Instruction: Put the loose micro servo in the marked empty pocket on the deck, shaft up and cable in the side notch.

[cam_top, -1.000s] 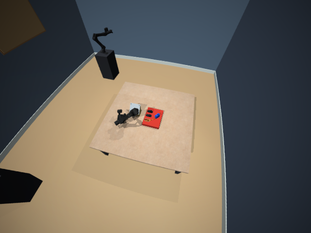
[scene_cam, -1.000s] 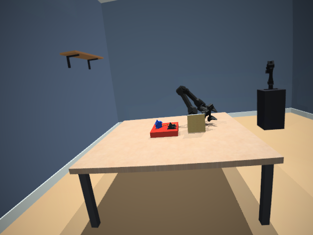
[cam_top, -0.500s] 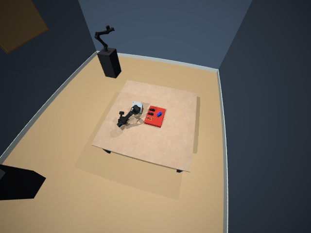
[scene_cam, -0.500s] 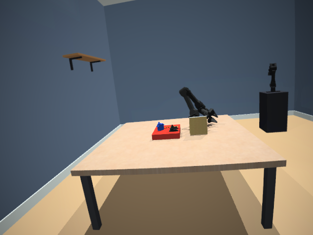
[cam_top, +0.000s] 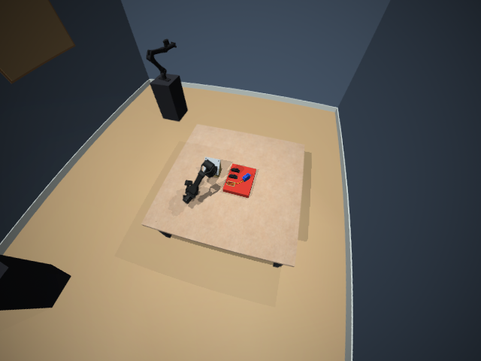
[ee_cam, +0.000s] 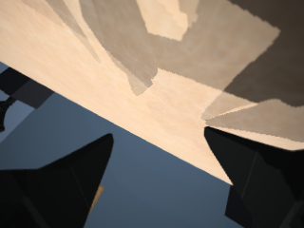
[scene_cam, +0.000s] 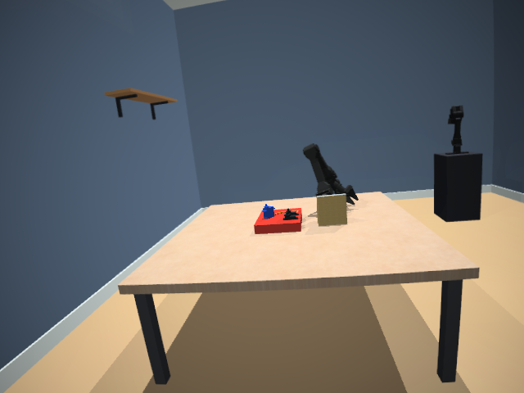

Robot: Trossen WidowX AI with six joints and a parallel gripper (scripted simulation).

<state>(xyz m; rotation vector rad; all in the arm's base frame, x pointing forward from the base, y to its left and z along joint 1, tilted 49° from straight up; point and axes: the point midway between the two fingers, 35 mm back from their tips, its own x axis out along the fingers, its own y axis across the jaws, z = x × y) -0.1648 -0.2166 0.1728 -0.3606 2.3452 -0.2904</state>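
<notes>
My gripper tip is 50 cm short of the red deck, 26 cm to the right of it and 1 cm above it.
</notes>
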